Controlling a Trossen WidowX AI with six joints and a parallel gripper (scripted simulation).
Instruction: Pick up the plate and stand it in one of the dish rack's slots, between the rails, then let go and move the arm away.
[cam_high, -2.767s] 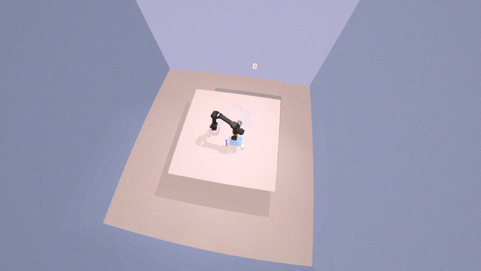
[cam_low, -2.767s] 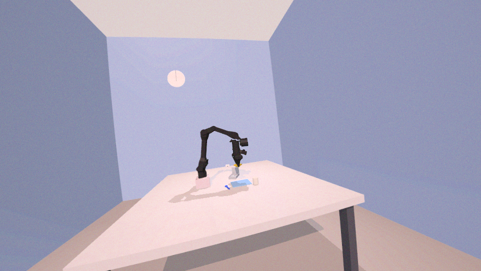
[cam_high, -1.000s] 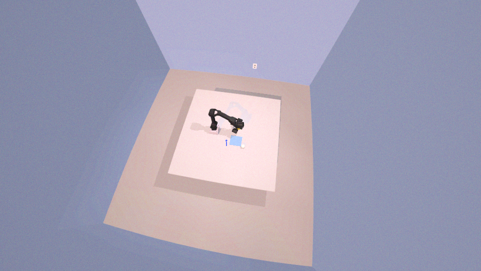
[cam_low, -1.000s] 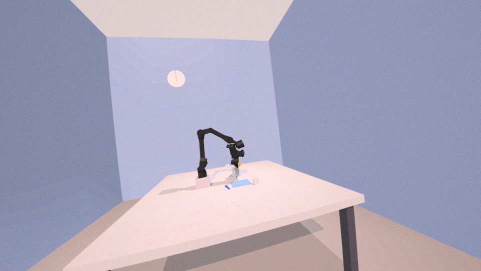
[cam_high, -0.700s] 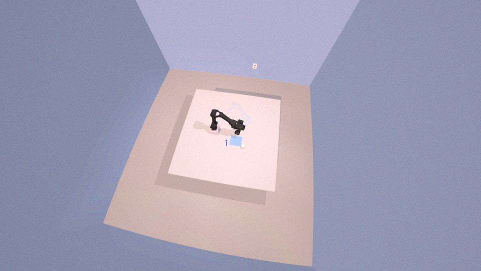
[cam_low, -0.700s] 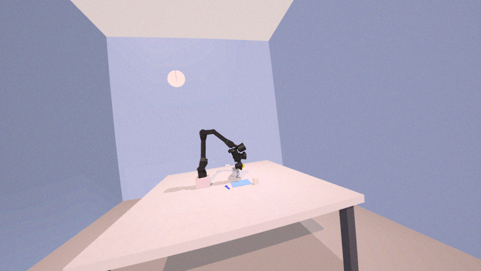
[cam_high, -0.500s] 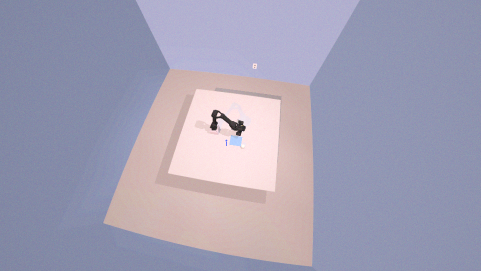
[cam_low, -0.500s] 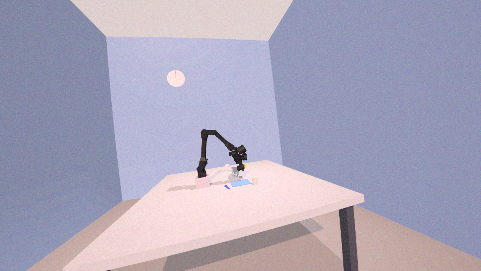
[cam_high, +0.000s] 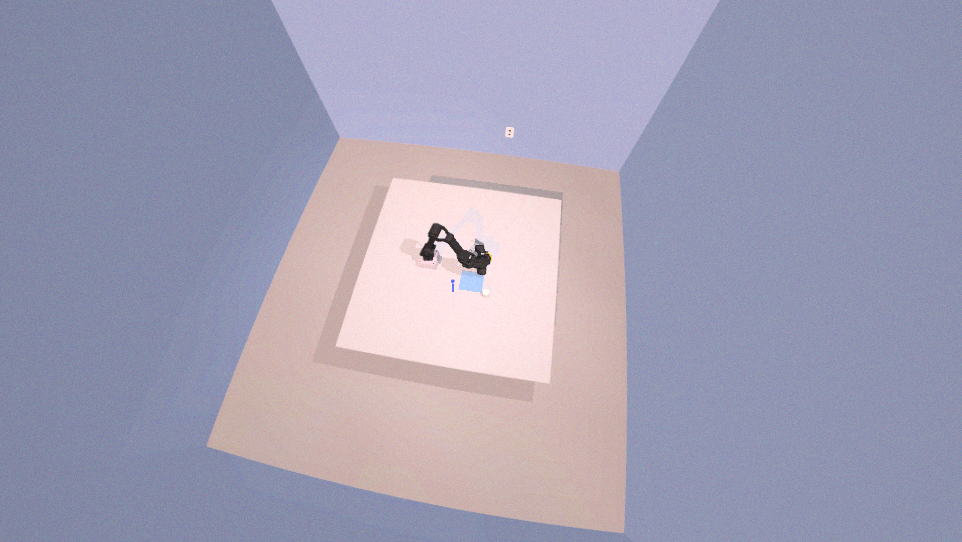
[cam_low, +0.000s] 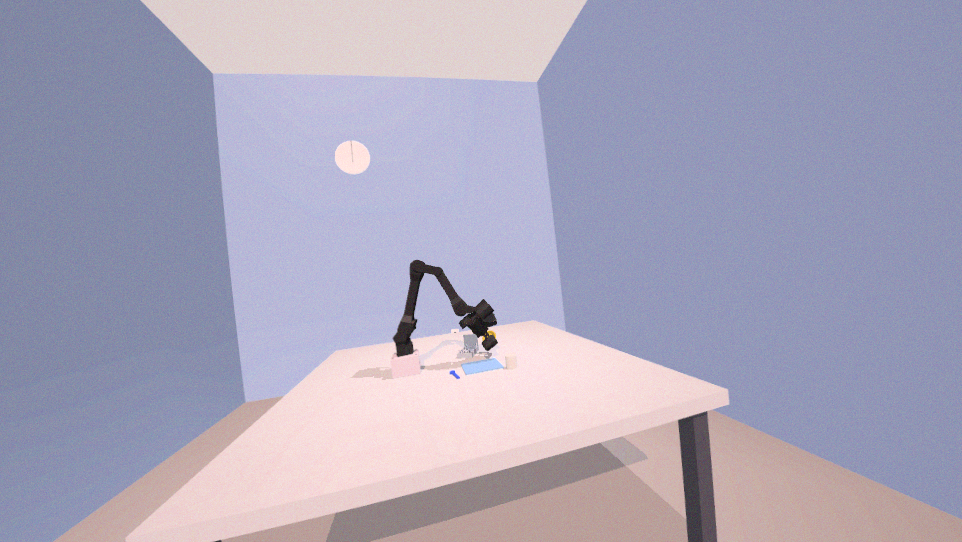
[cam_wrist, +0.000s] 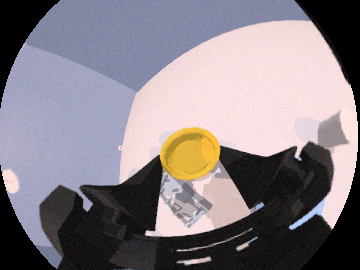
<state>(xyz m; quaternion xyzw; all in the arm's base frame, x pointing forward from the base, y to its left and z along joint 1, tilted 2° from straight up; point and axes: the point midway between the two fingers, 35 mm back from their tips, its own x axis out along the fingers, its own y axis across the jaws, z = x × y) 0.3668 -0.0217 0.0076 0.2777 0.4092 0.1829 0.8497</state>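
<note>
My gripper tip is now 9 cm past the grey wire dish rack, 7 cm to the right of it and 5 cm above it. From my gripper tip the other things lie so: white cup: 2 cm behind, 23 cm to the right, 4 cm below; then yellow plate: right at my gripper tip; then light blue mat: 11 cm behind, 14 cm to the right, 7 cm below.
</note>
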